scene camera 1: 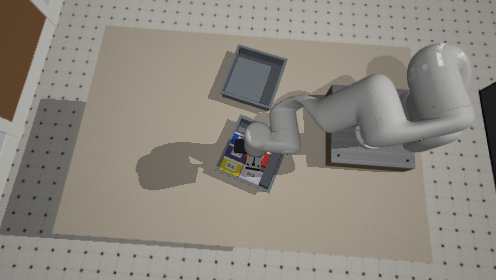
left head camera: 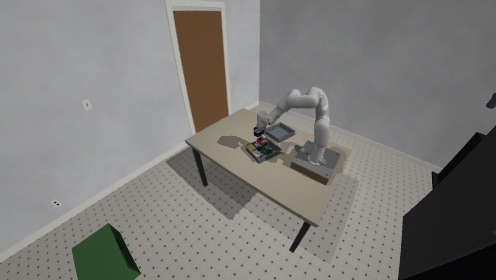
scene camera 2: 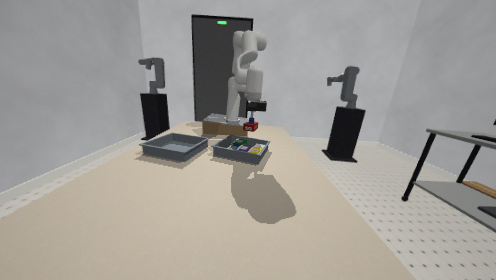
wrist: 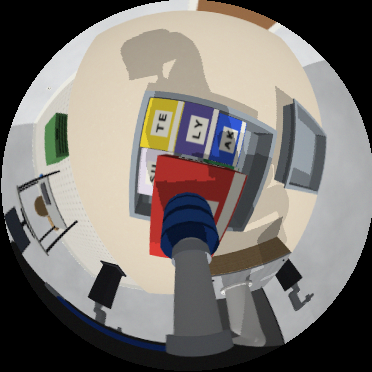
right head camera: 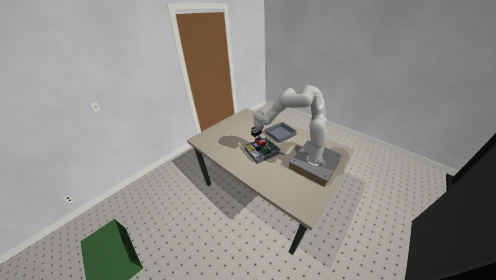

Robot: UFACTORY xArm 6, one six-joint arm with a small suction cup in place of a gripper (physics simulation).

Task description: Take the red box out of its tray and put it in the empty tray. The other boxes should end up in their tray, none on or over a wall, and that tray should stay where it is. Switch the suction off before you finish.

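Frame: origin at the arm's base, x ahead, y left, z up, level; metres.
Seen in the pictures: hand, its tool point: (left head camera: 261, 140) (scene camera 2: 251, 125) (wrist: 186, 205) (right head camera: 259, 140); arm's base, origin of its link: (left head camera: 315, 159) (scene camera 2: 231, 119) (wrist: 235, 286) (right head camera: 314, 160).
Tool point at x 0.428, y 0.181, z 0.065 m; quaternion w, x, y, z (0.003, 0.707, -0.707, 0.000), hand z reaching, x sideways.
Pixels of each thing's top centre, then the offset from my tool point to it. Level surfaces: height alone.
- red box, centre of its top: (wrist: 190, 225) (scene camera 1: 257, 154) (scene camera 2: 251, 122) (left head camera: 262, 139) 0.002 m right, 0.009 m back, 0.011 m up
- yellow box, centre of its top: (wrist: 160, 122) (scene camera 1: 231, 166) 0.033 m left, 0.084 m ahead, 0.100 m down
- purple box, centre of its top: (wrist: 197, 129) (scene camera 1: 236, 152) 0.021 m right, 0.071 m ahead, 0.097 m down
- blue box, centre of its top: (wrist: 228, 139) (scene camera 1: 242, 141) 0.075 m right, 0.058 m ahead, 0.107 m down
- pale lilac box, centre of its top: (wrist: 153, 173) (scene camera 1: 250, 174) 0.052 m left, 0.003 m ahead, 0.109 m down
- green box, centre of its top: (scene camera 2: 239, 141) 0.056 m right, 0.022 m back, 0.097 m down
- empty tray, centre of its top: (wrist: 313, 154) (scene camera 1: 253, 75) (scene camera 2: 177, 140) (right head camera: 280, 130) (left head camera: 279, 130) 0.365 m right, 0.061 m ahead, 0.097 m down
- table, height of its surface: 0.147 m down
My suction cup (scene camera 2: 251, 120) (wrist: 190, 220) is shut on the red box (scene camera 2: 250, 127) (wrist: 172, 175) (left head camera: 262, 142), holding it by its top above its tray (scene camera 2: 235, 154) (scene camera 1: 271, 172). In scene camera 2 the red box hangs clear above the tray walls. In the tray lie a yellow box (wrist: 152, 142), a purple box (wrist: 197, 110), a blue box (wrist: 220, 145), a pale lilac box (wrist: 145, 180) and a green box (scene camera 2: 240, 142). The red box hides most of the green one in the wrist view. The empty tray (scene camera 1: 250, 75) (scene camera 2: 162, 152) (wrist: 305, 145) stands apart beside it.
The arm's base stands on a grey-topped block (scene camera 1: 370, 157) (scene camera 2: 225, 129) at one end of the table (scene camera 1: 150, 100). The two trays stand near each other with a narrow gap between them. Both trays have raised walls.
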